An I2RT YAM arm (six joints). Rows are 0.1 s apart.
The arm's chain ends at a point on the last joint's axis. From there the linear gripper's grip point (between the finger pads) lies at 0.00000 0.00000 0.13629 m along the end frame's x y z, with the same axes.
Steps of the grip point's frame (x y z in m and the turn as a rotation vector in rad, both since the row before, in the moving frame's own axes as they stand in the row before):
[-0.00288 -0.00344 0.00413 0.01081 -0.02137 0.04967]
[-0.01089 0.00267 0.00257 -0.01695 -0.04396 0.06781]
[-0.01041 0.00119 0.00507 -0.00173 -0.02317 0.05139]
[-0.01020 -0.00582 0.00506 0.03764 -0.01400 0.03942]
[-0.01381 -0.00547 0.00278 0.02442 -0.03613 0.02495]
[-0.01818 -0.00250 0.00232 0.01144 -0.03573 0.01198]
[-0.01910 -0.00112 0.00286 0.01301 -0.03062 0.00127]
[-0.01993 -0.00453 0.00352 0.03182 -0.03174 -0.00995]
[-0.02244 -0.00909 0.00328 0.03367 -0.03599 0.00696]
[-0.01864 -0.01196 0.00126 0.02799 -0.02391 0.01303]
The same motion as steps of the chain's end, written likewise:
[-0.00001 -0.00190 0.00417 0.01081 -0.02137 0.04967]
[-0.00483 0.00057 0.00272 -0.01695 -0.04396 0.06781]
[-0.00725 0.00104 0.00511 -0.00173 -0.02317 0.05139]
[-0.00839 -0.00066 0.00517 0.03764 -0.01400 0.03942]
[-0.00893 -0.00208 0.00291 0.02442 -0.03613 0.02495]
[-0.01332 -0.00091 0.00242 0.01144 -0.03573 0.01198]
[-0.01493 0.00066 0.00294 0.01301 -0.03062 0.00127]
[-0.01558 -0.00022 0.00366 0.03182 -0.03174 -0.00995]
[-0.01755 -0.00449 0.00345 0.03367 -0.03599 0.00696]
[-0.01541 -0.00812 0.00135 0.02799 -0.02391 0.01303]

